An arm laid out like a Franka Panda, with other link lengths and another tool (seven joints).
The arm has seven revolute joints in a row. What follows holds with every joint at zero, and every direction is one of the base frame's. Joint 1 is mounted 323.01 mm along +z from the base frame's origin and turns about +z. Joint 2 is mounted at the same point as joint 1 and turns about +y. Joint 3 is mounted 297.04 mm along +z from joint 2 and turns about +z. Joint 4 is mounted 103.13 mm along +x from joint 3 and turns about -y. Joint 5 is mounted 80.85 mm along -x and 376.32 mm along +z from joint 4 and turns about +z. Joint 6 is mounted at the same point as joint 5 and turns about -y. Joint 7 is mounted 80.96 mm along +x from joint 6 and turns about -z. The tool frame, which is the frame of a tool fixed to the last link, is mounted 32 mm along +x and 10 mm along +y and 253.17 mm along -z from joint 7; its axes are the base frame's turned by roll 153.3, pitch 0 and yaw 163 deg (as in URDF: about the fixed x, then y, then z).
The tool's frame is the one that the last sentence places.
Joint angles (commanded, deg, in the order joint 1, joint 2, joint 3, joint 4, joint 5, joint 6, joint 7), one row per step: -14.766 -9.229 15.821 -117.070 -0.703 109.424 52.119; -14.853 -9.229 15.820 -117.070 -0.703 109.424 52.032; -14.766 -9.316 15.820 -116.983 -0.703 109.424 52.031; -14.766 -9.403 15.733 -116.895 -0.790 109.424 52.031; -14.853 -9.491 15.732 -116.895 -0.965 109.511 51.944; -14.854 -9.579 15.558 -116.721 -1.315 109.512 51.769; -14.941 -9.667 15.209 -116.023 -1.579 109.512 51.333; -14.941 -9.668 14.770 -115.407 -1.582 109.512 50.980; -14.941 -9.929 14.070 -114.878 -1.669 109.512 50.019; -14.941 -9.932 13.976 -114.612 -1.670 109.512 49.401; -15.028 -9.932 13.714 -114.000 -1.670 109.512 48.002; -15.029 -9.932 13.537 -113.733 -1.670 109.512 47.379
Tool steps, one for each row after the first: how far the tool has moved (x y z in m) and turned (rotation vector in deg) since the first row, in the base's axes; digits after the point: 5 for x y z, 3 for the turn. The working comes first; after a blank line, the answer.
Tool pose at each row, in the base's axes (x y z in m, rotation vector in deg; the steps are taken from these numbers as rounded here): 0.55305 -0.01248 0.34218 88.436 133.114 28.803; 0.55306 -0.01329 0.34218 88.439 133.116 28.798; 0.55349 -0.01240 0.34375 88.227 133.068 28.907; 0.55389 -0.01349 0.34541 88.141 132.880 28.897; 0.55427 -0.01489 0.34651 87.893 132.788 28.786; 0.55517 -0.01763 0.34910 87.465 132.668 28.571; 0.55857 -0.02226 0.35632 86.785 132.169 28.809; 0.56144 -0.02614 0.36193 86.504 131.666 29.246; 0.56367 -0.03262 0.36942 85.680 131.367 29.673; 0.56503 -0.03316 0.37186 84.955 131.649 29.919; 0.56803 -0.03576 0.37743 83.453 132.155 30.436; 0.56929 -0.03715 0.37990 82.811 132.359 30.662

0.00001 -0.00081 0.00000 -0.002 0.004 -0.001; 0.00044 0.00008 0.00157 -0.023 -0.167 0.091; 0.00084 -0.00101 0.00323 -0.113 -0.342 0.036; 0.00122 -0.00241 0.00433 -0.303 -0.509 0.093; 0.00212 -0.00515 0.00692 -0.635 -0.764 0.210; 0.00552 -0.00978 0.01414 -0.870 -1.529 0.319; 0.00839 -0.01366 0.01975 -0.824 -2.140 0.260; 0.01062 -0.02014 0.02724 -0.928 -2.884 0.570; 0.01198 -0.02068 0.02968 -0.953 -3.117 1.102; 0.01498 -0.02328 0.03525 -1.016 -3.650 2.171; 0.01624 -0.02467 0.03772 -1.040 -3.884 2.624
